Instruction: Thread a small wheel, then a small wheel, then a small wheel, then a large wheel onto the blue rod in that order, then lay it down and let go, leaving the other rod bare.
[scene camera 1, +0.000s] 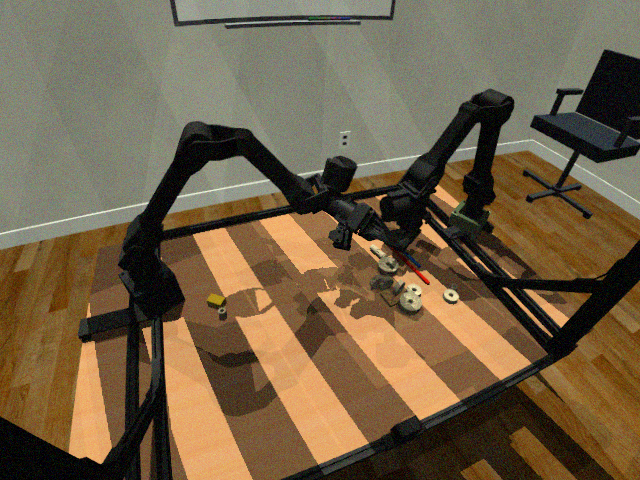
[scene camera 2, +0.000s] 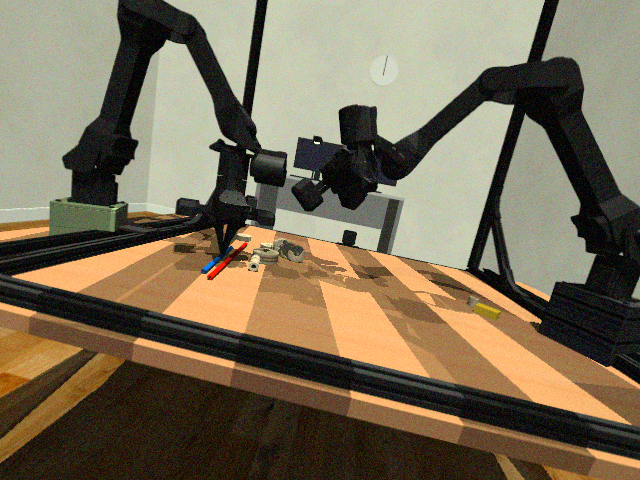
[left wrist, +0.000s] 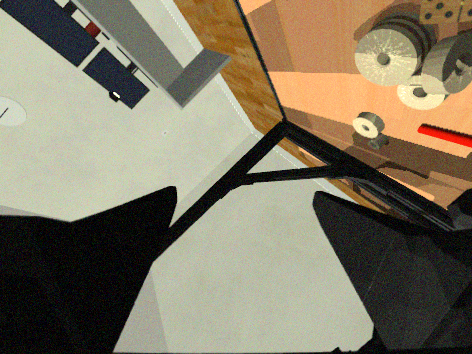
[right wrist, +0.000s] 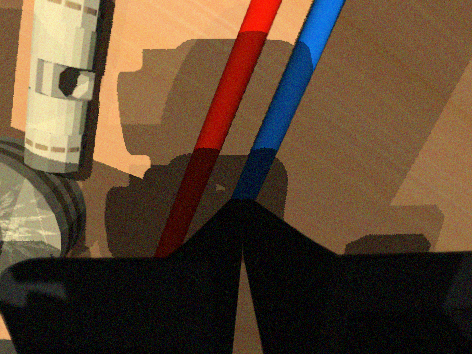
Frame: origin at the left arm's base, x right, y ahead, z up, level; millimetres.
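Seen in the pictures: left gripper, fingertip midpoint: (scene camera 1: 397, 244) (scene camera 2: 314, 180) (left wrist: 246, 195); right gripper, fingertip midpoint: (scene camera 2: 222, 253) (right wrist: 240, 210); left arm's base, origin of the base link: (scene camera 1: 145, 273) (scene camera 2: 605, 293); right arm's base, origin of the base link: (scene camera 1: 471, 212) (scene camera 2: 93, 202).
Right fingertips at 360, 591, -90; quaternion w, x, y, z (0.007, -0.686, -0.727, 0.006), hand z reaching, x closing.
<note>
Offsets run from my right fingertips to a thing's top centre, as dx, dy, dz.
The blue rod @[-15, +5, +0] (scene camera 1: 412, 259) (scene camera 2: 210, 266) (right wrist: 290, 95) and the red rod @[-4, -20, +0] (scene camera 1: 416, 271) (scene camera 2: 227, 261) (left wrist: 445, 136) (right wrist: 225, 95) lie side by side on the table, no wheel on their visible lengths. My right gripper (scene camera 2: 223, 252) (right wrist: 240, 210) is shut, tips together over the blue rod, with no gap between them; the tips hide that part. My left gripper (left wrist: 246, 195) is open and empty, raised in the air. A large wheel @[+120, -163, +11] (scene camera 1: 410, 302) (left wrist: 385, 57) and a small wheel @[+190, -65, +4] (scene camera 1: 450, 295) (left wrist: 367, 126) lie nearby. Another small wheel @[+106, -117, +4] (left wrist: 421, 94) lies beside the large one.
A wheel stack @[+7, -92, +11] (scene camera 1: 387, 265) (right wrist: 25, 215) lies beside a pale cylinder @[-45, -61, +10] (scene camera 1: 377, 251) (scene camera 2: 253, 262) (right wrist: 62, 110). A brown block with holes @[+69, -179, -1] (left wrist: 442, 10) is near the wheels. A yellow block @[-243, -488, +6] (scene camera 1: 216, 300) (scene camera 2: 486, 311) lies far off. The two hands overlap in scene camera 1.
</note>
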